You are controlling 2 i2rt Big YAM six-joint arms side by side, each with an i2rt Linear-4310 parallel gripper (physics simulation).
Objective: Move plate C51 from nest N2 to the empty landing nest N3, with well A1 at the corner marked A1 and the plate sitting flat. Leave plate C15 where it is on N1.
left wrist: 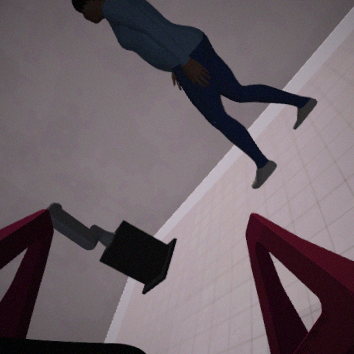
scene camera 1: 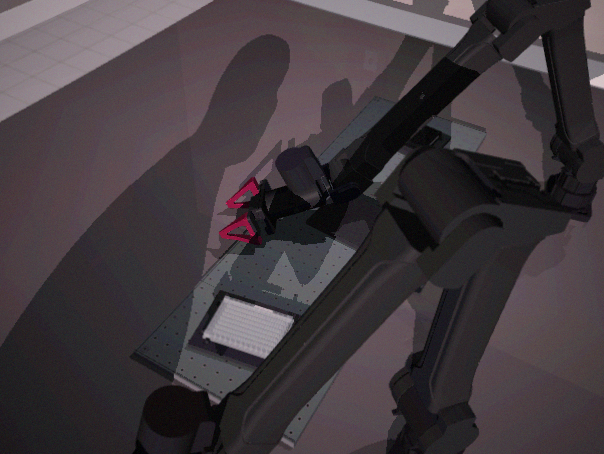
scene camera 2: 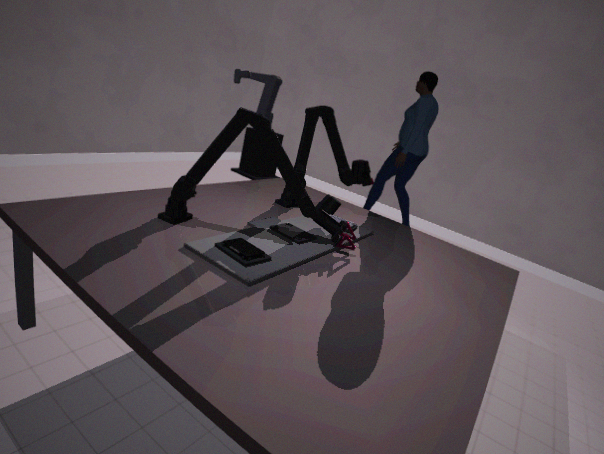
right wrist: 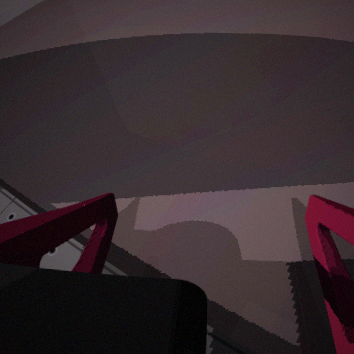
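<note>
A white well plate lies in a dark nest at the lower left in scene camera 1. The middle nest has no plate visible; it is partly hidden and shaded in scene camera 1. A dark plate lies in the nest at the other end. Plate and nest labels and A1 marks are not readable. My right gripper is open and empty over the board's long edge, beside the middle nest. My left gripper is open and empty, raised away from the nests.
The perforated board carries the nests. My left arm crosses above its near edge in scene camera 1. A person stands beyond the table. Another machine stands behind the arms.
</note>
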